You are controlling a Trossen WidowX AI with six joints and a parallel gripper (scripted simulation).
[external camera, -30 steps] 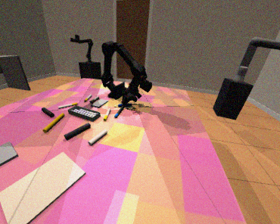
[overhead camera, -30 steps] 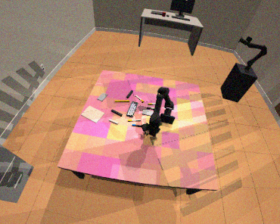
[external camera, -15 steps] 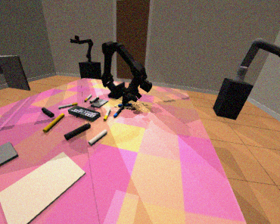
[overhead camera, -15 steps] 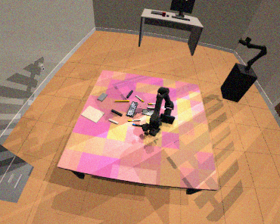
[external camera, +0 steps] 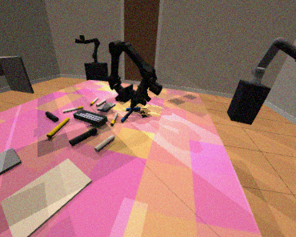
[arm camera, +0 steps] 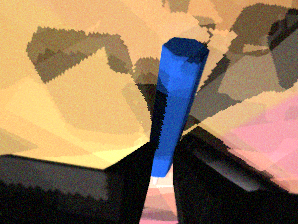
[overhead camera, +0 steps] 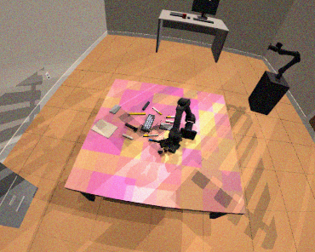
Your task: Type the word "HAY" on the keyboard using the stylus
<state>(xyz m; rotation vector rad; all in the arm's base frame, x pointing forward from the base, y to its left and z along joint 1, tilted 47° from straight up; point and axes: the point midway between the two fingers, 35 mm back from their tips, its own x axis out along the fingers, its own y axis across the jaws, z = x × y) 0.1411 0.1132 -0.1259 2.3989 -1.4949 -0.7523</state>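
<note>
Right now the blue stylus is 20 mm to the right of my gripper tip, 10 mm below it and 10 mm ahead of it. The rest, counted from my gripper tip: yellow marker 330 mm ahead, 230 mm to the right, 10 mm below; blue-tipped pen 110 mm ahead, 20 mm to the left, 10 mm below; white sheet 560 mm ahead, 20 mm to the left, 10 mm below.
</note>
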